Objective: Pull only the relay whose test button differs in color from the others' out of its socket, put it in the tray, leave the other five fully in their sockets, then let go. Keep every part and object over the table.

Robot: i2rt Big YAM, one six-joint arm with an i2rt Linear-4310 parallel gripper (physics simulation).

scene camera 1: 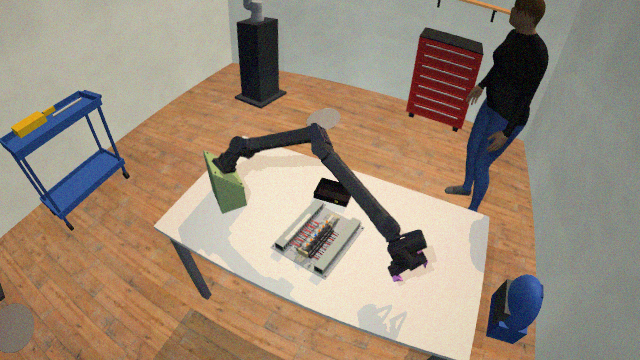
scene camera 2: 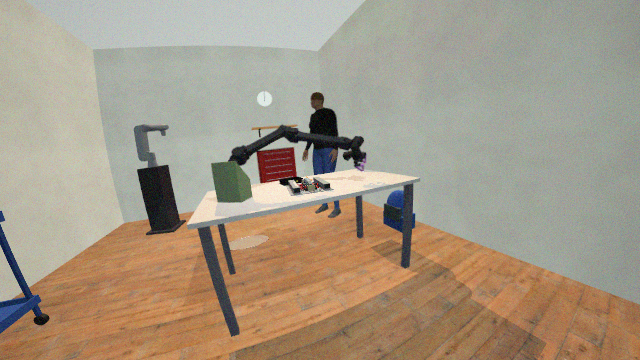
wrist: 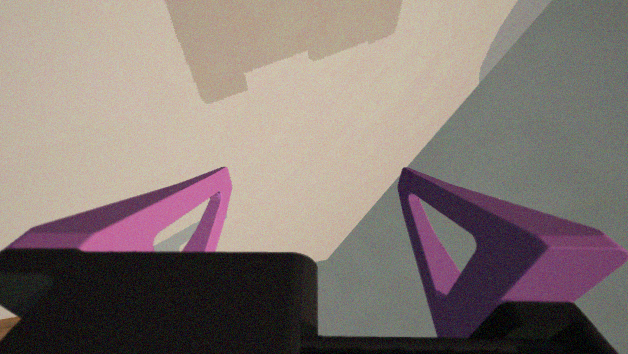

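Pixels of known places: gripper, fingertip midpoint: [scene camera 1: 413, 273] [scene camera 2: 363, 167] [wrist: 314, 176]; arm's base, origin of the base link: [scene camera 1: 223, 166] [scene camera 2: 229, 171].
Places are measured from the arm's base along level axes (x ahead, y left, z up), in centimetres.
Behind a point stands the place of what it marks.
The row of relays [scene camera 1: 318, 239] @[z -14.1, x 50.6, y 2.1 cm] stands in sockets between two grey ducts on a panel near the middle of the table. Small orange spots and a bluish one show on their tops; single relays are too small to tell apart. The row also shows small in scene camera 2 [scene camera 2: 310, 186] @[z -14.3, x 49.0, y -6.8 cm]. The black tray [scene camera 1: 326, 198] @[z -15.6, x 39.8, y 24.7 cm] [scene camera 2: 290, 181] lies behind the panel, its right end close to the arm's outline in scene camera 1. My gripper [scene camera 1: 411, 271] @[z -8.0, x 91.8, y 5.5 cm] [scene camera 2: 361, 164] @[z -8.0, x 91.8, y 5.5 cm] [wrist: 314, 176] @[z -8.0, x 91.8, y 5.5 cm] is open and empty, above the table well to the right of the panel, its purple fingers wide apart.
The grey ducts [scene camera 1: 299, 228] @[z -13.3, x 41.7, y 1.8 cm] [scene camera 1: 338, 247] @[z -13.4, x 60.0, y 3.2 cm] rise along both sides of the relays. The green arm base [scene camera 1: 230, 192] @[z -6.3, x 9.2, y -5.5 cm] [scene camera 2: 230, 182] @[z -5.5, x 1.6, y -8.6 cm] stands at the table's left end. The table's edge crosses the wrist view. A person [scene camera 1: 515, 75] [scene camera 2: 322, 125] stands behind the table.
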